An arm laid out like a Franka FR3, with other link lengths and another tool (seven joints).
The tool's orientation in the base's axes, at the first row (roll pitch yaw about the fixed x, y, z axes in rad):
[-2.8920, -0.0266, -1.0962]
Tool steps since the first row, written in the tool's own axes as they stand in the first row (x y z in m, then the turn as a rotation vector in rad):
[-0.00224, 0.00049, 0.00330, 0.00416, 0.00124, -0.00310]
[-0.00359, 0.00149, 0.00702, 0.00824, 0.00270, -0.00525]
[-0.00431, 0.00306, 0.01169, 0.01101, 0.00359, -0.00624]
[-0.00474, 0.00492, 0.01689, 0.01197, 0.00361, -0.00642]
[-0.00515, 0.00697, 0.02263, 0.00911, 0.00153, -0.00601]
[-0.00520, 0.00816, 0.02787, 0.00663, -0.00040, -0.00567]
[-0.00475, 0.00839, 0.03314, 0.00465, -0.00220, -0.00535]
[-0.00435, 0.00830, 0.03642, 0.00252, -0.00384, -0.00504]
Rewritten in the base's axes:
[-0.00068, 0.00207, -0.00338, 0.00012, -0.00453, 0.00281]
[-0.00129, 0.00316, -0.00726, 0.00023, -0.00901, 0.00464]
[-0.00189, 0.00351, -0.01219, 0.00050, -0.01196, 0.00545]
[-0.00248, 0.00353, -0.01770, 0.00088, -0.01284, 0.00565]
[-0.00310, 0.00349, -0.02378, 0.00146, -0.00933, 0.00569]
[-0.00293, 0.00347, -0.02915, 0.00206, -0.00623, 0.00577]
[-0.00170, 0.00344, -0.03430, 0.00278, -0.00363, 0.00585]
[-0.00069, 0.00342, -0.03744, 0.00328, -0.00097, 0.00590]

